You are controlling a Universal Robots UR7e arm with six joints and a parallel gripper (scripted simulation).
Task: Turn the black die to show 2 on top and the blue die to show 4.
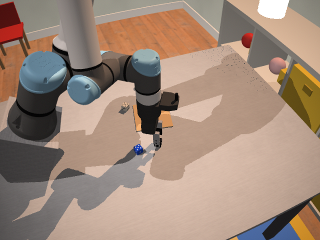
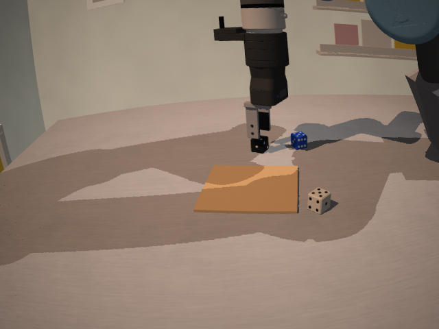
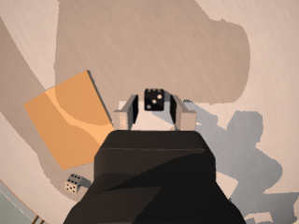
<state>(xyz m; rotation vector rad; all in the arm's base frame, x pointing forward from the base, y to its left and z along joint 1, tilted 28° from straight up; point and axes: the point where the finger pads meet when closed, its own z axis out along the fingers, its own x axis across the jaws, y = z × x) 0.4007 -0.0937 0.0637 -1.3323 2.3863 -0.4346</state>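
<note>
Right now my hand is 40 mm above the black die. Also, from my hand: white die 60 mm behind, 220 mm to the left, 40 mm below; then blue die 80 mm behind, 40 mm below; then orange mat 30 mm ahead, 140 mm to the left, 50 mm below.
</note>
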